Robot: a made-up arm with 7 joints.
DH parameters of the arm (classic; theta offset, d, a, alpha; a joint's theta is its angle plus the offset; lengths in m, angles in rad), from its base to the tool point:
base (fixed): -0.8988 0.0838 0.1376 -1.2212
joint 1: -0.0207 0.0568 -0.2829 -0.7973
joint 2: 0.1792 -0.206 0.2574 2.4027
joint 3: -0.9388 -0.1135 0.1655 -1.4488
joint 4: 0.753 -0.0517 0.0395 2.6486
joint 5: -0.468 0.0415 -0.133 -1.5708
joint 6: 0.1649 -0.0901 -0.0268 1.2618
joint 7: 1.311 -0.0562 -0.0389 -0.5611
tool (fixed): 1.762 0.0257 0 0
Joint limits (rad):
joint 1: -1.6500..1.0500
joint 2: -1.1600..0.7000
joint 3: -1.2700..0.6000
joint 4: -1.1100..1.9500
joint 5: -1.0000..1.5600
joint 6: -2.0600..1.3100
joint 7: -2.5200..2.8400
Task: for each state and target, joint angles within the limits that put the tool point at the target. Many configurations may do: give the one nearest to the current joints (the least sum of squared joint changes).
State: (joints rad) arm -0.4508 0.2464 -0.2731 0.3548 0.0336 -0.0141 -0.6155
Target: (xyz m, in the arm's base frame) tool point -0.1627 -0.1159 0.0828
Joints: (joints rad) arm -0.3650 0.1045 -0.2326 0.1105 0.0491 -0.2066 -0.6514
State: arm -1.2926 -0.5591 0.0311 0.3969 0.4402 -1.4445 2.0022
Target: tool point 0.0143 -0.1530 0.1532
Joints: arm -0.7144 -1.0735 -0.0306 0.1787 1.2333 -1.2114 1.6216
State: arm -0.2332 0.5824 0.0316 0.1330 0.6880 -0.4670 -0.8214
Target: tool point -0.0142 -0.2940 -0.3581
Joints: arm -0.9649 0.4662 0.3739 -0.4924 1.4155 -0.5351 -0.6942
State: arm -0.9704 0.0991 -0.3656 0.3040 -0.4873 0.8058 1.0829
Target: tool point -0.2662 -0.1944 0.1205
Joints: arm -0.8712 -0.2747 -0.2310 0.4776 -0.7751 0.8374 0.9601
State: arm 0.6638 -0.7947 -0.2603 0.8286 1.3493 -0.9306 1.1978
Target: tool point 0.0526 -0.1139 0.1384
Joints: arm 0.6557 -1.0927 -0.4005 0.7937 1.5153 -0.9129 1.1414
